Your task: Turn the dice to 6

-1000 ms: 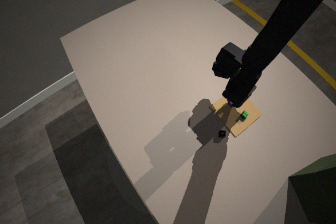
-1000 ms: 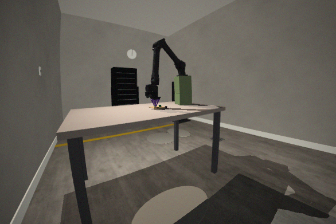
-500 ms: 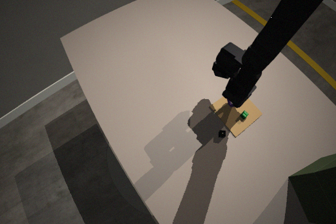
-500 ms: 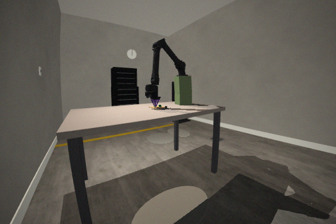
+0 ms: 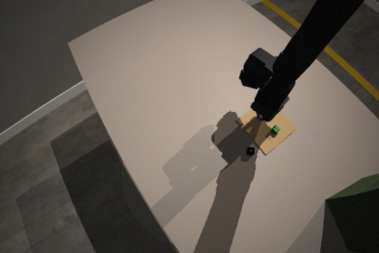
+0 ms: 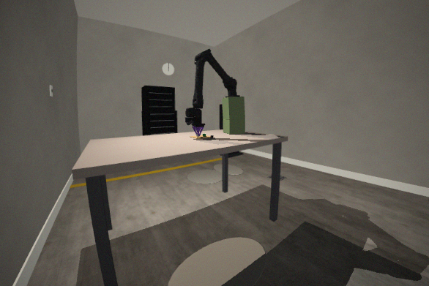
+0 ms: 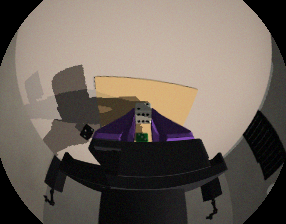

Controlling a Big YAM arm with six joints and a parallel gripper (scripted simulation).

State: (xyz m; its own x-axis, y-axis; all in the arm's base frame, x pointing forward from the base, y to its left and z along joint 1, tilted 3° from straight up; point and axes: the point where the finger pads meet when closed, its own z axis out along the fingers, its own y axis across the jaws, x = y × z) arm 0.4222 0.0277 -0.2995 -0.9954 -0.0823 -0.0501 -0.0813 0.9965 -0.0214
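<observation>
Now: the white die right at my hand. Round my hand: black die: 100 mm to the left, 60 mm behind, 10 mm below; tan mat: 30 mm behind, 20 mm below; green die: 60 mm behind, 10 mm below.
</observation>
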